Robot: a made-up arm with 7 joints. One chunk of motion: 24 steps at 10 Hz.
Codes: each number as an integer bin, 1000 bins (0 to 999) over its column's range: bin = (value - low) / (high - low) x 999, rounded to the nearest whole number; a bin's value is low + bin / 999 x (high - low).
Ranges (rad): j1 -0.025..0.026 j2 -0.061..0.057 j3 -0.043..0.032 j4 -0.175..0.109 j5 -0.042..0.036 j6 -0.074..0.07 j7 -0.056..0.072
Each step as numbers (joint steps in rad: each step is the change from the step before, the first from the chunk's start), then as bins.
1 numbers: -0.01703 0.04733 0.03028 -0.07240 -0.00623 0.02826 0.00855
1 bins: 156 917 976 361 458 709 504
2 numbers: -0.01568 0.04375 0.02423 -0.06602 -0.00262 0.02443 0.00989
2 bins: 183 887 896 383 504 683 514
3 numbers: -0.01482 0.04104 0.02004 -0.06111 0.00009 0.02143 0.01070
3 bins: 199 864 840 401 539 662 521
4 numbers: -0.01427 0.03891 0.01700 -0.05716 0.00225 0.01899 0.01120
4 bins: 210 846 799 415 567 645 524
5 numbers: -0.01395 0.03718 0.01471 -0.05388 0.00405 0.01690 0.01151
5 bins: 216 831 769 426 590 631 527
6 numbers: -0.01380 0.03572 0.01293 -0.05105 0.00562 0.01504 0.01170
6 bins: 219 819 745 436 610 618 528
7 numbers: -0.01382 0.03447 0.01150 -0.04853 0.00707 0.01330 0.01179
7 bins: 219 808 726 445 628 606 529
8 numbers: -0.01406 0.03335 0.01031 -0.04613 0.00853 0.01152 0.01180
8 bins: 214 799 710 453 647 593 529
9 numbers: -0.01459 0.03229 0.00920 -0.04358 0.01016 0.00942 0.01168
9 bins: 204 790 695 462 668 579 528
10 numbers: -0.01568 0.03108 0.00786 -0.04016 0.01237 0.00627 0.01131
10 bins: 183 780 677 474 696 557 525
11 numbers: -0.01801 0.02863 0.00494 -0.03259 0.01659 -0.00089 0.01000
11 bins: 137 759 639 501 750 507 515
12 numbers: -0.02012 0.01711 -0.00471 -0.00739 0.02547 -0.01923 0.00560
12 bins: 96 661 510 590 864 380 481
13 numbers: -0.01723 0.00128 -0.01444 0.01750 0.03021 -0.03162 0.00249
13 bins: 152 527 380 677 925 294 456
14 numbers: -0.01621 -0.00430 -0.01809 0.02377 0.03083 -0.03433 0.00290
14 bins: 172 480 332 699 933 275 460
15 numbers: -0.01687 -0.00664 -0.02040 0.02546 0.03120 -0.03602 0.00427
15 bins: 159 460 301 705 938 263 470
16 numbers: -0.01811 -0.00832 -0.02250 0.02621 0.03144 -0.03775 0.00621
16 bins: 135 446 273 708 941 251 486
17 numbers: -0.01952 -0.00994 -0.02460 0.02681 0.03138 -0.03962 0.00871
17 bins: 107 432 245 710 940 239 505
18 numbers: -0.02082 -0.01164 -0.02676 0.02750 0.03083 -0.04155 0.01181
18 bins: 82 418 216 712 933 225 529
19 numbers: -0.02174 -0.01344 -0.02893 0.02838 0.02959 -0.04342 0.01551
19 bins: 64 403 187 715 917 212 558
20 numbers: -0.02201 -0.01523 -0.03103 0.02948 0.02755 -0.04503 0.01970
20 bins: 59 387 159 719 891 201 591
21 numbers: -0.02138 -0.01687 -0.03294 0.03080 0.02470 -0.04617 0.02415
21 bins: 71 374 134 724 854 193 626
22 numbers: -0.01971 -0.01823 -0.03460 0.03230 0.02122 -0.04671 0.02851
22 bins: 104 362 112 729 810 189 660
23 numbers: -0.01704 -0.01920 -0.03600 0.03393 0.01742 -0.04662 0.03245
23 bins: 156 354 93 735 761 190 690
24 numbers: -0.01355 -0.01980 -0.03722 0.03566 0.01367 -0.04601 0.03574
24 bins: 224 349 77 741 713 194 716
